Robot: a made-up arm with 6 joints. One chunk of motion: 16 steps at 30 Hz.
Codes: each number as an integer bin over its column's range. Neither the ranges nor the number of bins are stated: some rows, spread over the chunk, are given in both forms.
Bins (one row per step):
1: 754 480 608 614 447 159
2: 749 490 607 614 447 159
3: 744 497 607 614 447 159
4: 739 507 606 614 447 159
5: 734 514 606 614 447 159
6: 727 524 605 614 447 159
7: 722 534 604 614 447 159
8: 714 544 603 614 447 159
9: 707 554 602 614 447 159
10: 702 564 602 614 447 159
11: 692 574 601 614 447 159
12: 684 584 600 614 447 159
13: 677 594 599 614 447 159
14: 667 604 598 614 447 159
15: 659 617 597 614 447 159
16: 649 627 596 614 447 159
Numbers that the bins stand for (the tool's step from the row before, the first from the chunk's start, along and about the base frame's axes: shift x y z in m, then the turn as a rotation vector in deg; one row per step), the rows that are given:
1: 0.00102 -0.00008 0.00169 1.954 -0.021 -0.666
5: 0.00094 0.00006 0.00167 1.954 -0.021 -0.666
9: 0.00083 0.00022 0.00163 1.954 -0.021 -0.666
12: 0.00074 0.00034 0.00161 1.954 -0.021 -0.666
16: 0.00060 0.00051 0.00156 1.954 -0.021 -0.666
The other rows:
2: 0.00100 -0.00004 0.00168 1.954 -0.021 -0.666
3: 0.00098 -0.00001 0.00168 1.954 -0.021 -0.666
4: 0.00096 0.00003 0.00167 1.954 -0.021 -0.666
6: 0.00091 0.00010 0.00166 1.954 -0.021 -0.666
7: 0.00089 0.00014 0.00165 1.954 -0.021 -0.666
8: 0.00086 0.00018 0.00164 1.954 -0.021 -0.666
10: 0.00081 0.00026 0.00163 1.954 -0.021 -0.666
11: 0.00077 0.00030 0.00162 1.954 -0.021 -0.666
13: 0.00071 0.00038 0.00160 1.954 -0.021 -0.666
14: 0.00067 0.00042 0.00158 1.954 -0.021 -0.666
15: 0.00064 0.00047 0.00157 1.954 -0.021 -0.666

